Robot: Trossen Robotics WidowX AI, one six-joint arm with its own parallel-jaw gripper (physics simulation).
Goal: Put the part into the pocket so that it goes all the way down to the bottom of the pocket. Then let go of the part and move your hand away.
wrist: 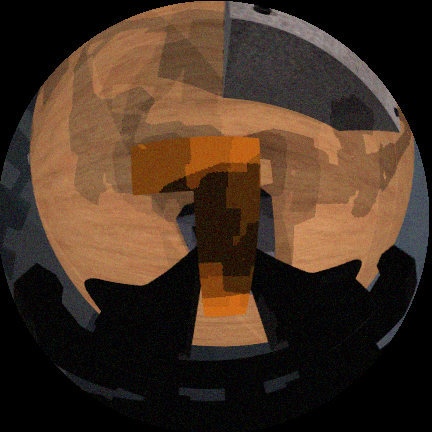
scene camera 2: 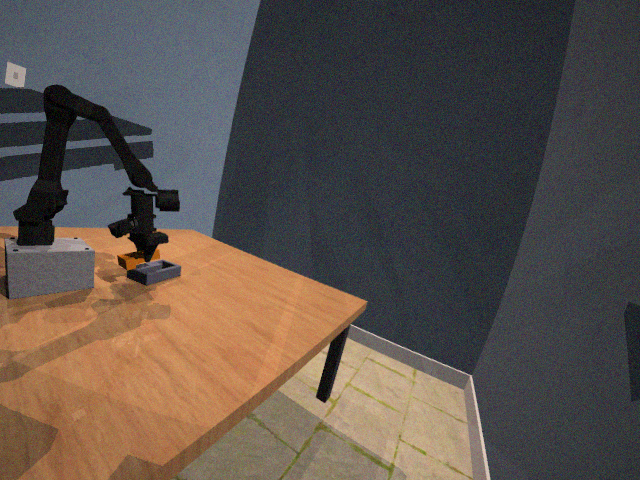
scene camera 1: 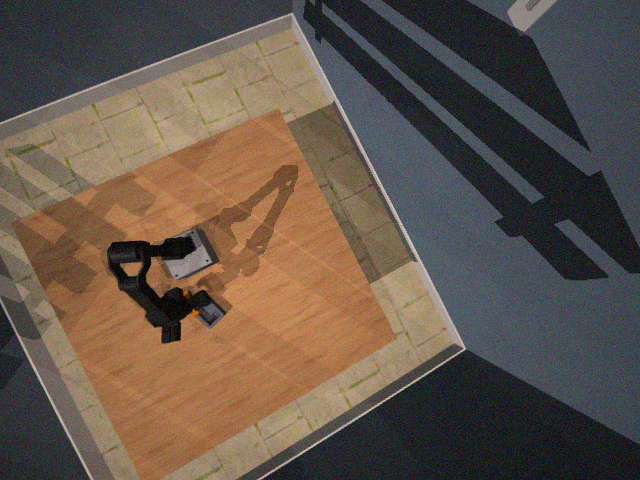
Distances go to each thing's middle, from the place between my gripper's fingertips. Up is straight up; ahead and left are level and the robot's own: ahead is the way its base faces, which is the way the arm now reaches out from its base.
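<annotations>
There's a pocket block [scene camera 2: 148, 273] that's 4 cm ahead of my hand, 2 cm to the left of it and 5 cm below it. The orange L-shaped part [wrist: 223, 171] is 1 cm above my hand, and it's 2 cm behind it and 2 cm to the right of it.
</annotations>
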